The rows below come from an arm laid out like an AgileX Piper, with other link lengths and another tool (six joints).
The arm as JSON. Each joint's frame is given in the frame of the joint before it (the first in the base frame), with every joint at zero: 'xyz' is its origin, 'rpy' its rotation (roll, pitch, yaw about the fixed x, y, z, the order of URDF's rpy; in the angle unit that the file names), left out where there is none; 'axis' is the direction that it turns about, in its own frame. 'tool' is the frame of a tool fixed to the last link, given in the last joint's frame.
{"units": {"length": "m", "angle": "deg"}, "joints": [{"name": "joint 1", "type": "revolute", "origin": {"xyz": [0.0, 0.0, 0.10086]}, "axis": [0.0, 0.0, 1.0]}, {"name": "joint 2", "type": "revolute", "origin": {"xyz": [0.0, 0.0, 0.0]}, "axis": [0.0, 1.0, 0.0]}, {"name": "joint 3", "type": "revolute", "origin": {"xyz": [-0.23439, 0.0, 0.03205]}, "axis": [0.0, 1.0, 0.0]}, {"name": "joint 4", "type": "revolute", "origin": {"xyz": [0.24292, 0.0, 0.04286]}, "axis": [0.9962, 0.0, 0.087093]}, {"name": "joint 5", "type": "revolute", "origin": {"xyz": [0.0, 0.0, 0.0]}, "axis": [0.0, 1.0, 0.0]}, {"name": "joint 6", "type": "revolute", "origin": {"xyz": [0.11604, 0.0, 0.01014]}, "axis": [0.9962, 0.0, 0.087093]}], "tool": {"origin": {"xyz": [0.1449, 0.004, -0.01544], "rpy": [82.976, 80.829, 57.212]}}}
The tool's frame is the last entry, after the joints.
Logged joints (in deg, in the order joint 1, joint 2, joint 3, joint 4, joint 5, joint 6), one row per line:
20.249, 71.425, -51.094, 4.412, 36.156, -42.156
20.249, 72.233, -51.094, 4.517, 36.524, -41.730
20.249, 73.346, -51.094, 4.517, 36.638, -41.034
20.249, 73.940, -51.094, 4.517, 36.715, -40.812
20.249, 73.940, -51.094, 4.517, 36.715, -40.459
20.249, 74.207, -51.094, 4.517, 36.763, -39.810
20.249, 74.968, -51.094, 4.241, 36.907, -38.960
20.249, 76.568, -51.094, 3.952, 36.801, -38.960
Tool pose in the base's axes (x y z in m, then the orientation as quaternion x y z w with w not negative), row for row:
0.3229, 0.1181, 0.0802, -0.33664, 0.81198, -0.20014, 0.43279
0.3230, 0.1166, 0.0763, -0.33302, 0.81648, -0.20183, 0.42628
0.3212, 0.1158, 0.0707, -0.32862, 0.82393, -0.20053, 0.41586
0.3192, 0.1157, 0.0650, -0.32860, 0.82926, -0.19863, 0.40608
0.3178, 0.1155, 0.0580, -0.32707, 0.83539, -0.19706, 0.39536
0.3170, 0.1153, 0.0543, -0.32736, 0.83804, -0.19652, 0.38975
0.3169, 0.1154, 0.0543, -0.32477, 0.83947, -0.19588, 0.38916
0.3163, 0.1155, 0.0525, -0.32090, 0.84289, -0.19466, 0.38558
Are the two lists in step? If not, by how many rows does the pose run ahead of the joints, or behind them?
The pose runs 2 rows behind the joints: the pose in row i belongs to the joints in row i - 2.
